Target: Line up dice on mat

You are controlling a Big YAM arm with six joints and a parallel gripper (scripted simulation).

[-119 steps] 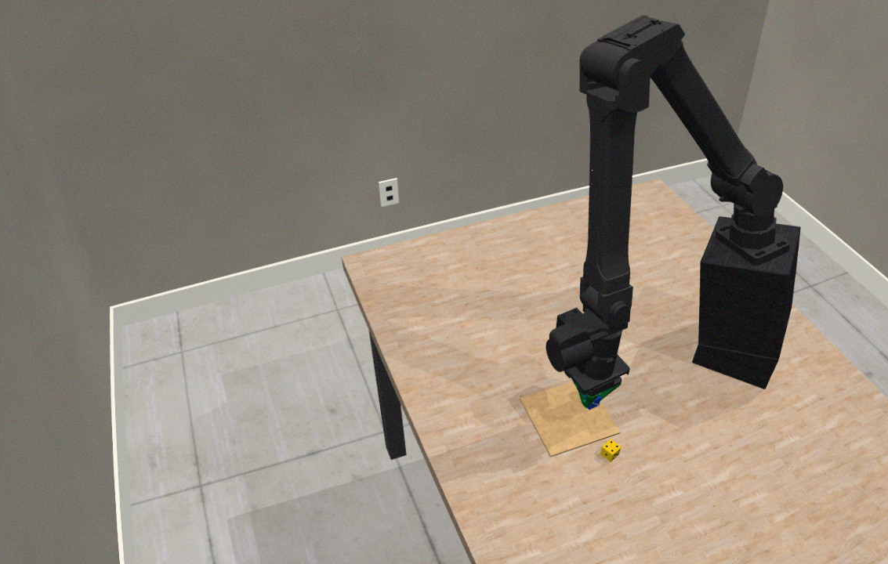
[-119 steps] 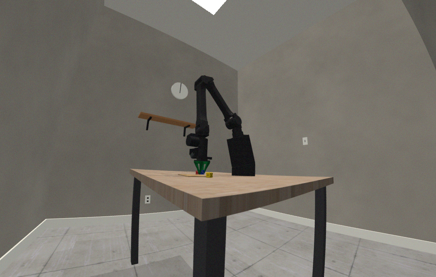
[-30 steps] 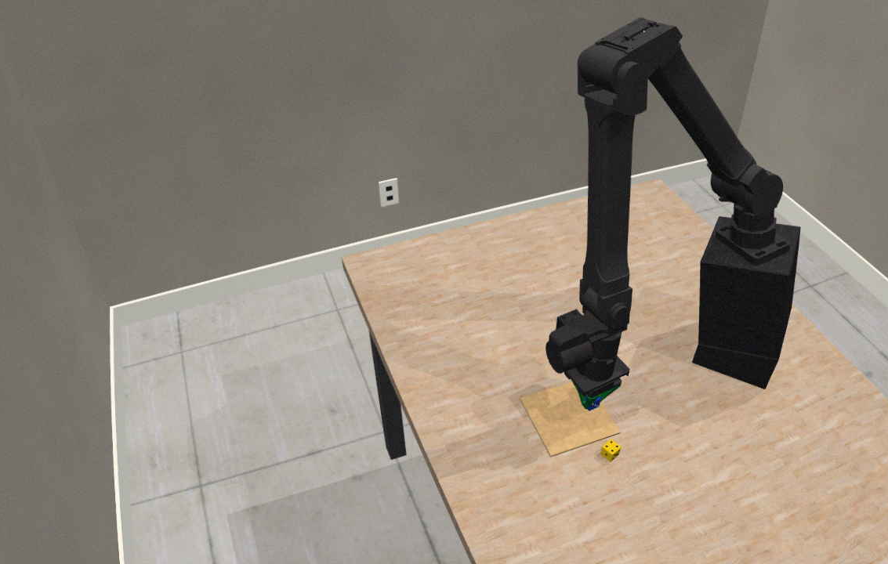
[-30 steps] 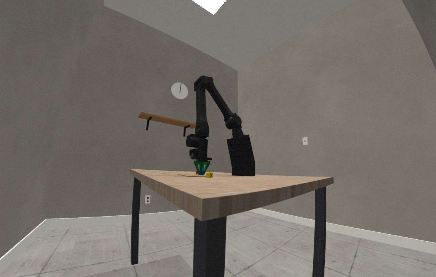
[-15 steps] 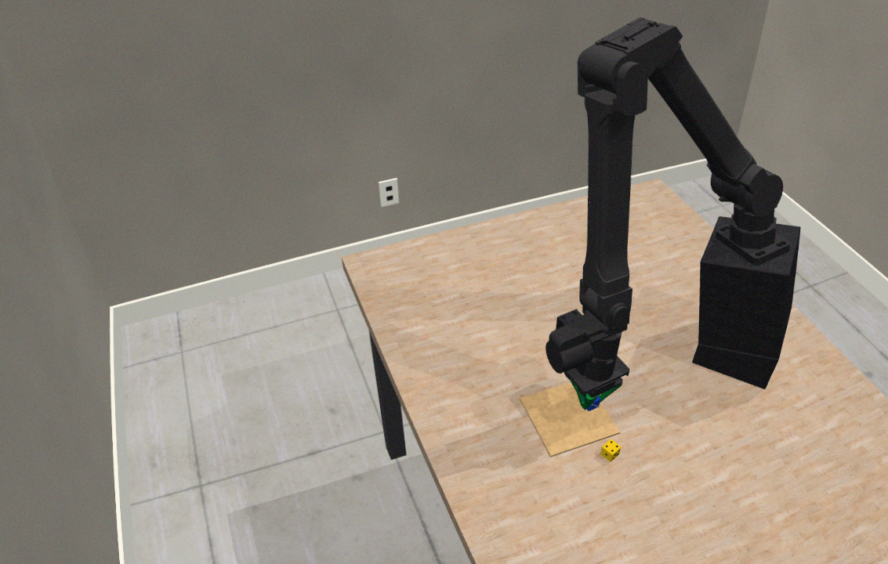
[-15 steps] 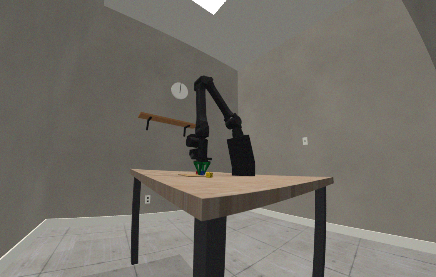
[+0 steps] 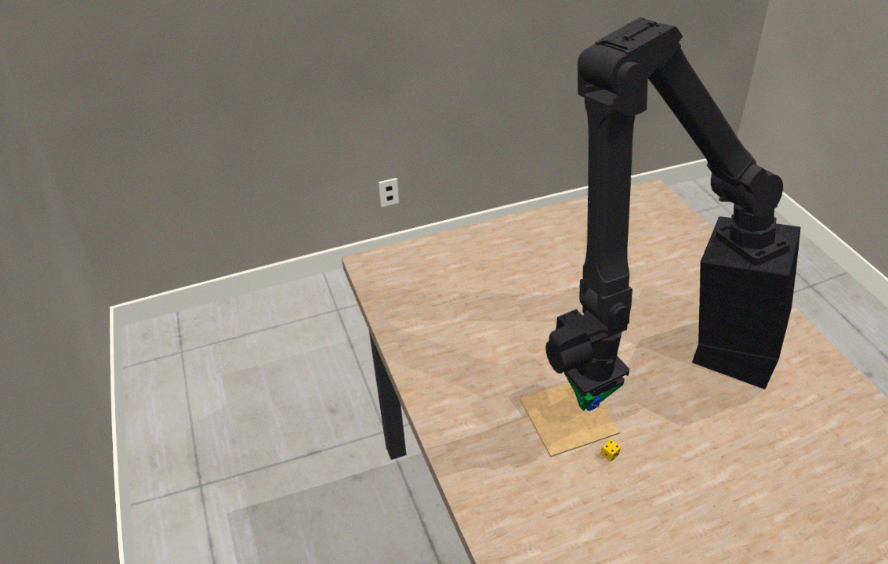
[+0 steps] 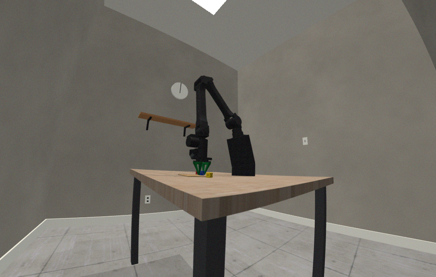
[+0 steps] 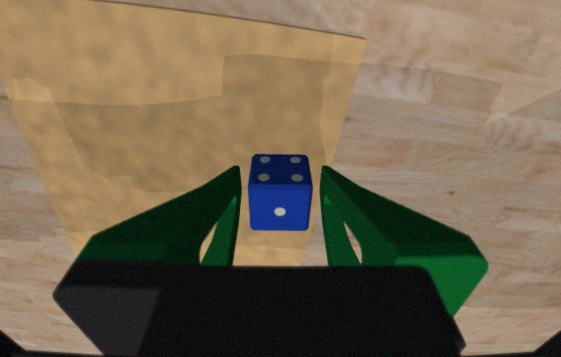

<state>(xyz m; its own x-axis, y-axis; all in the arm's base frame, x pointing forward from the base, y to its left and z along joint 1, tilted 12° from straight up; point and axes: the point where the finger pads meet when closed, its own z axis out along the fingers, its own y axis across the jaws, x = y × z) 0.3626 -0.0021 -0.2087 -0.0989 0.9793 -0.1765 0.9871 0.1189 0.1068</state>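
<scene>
Right now the blue die is right at my hand. Round my hand: red die (3 cm behind, 10 cm to the right); tan mat (5 cm ahead, 1 cm to the left, 1 cm below); yellow die (2 cm ahead, 11 cm to the left).
</scene>
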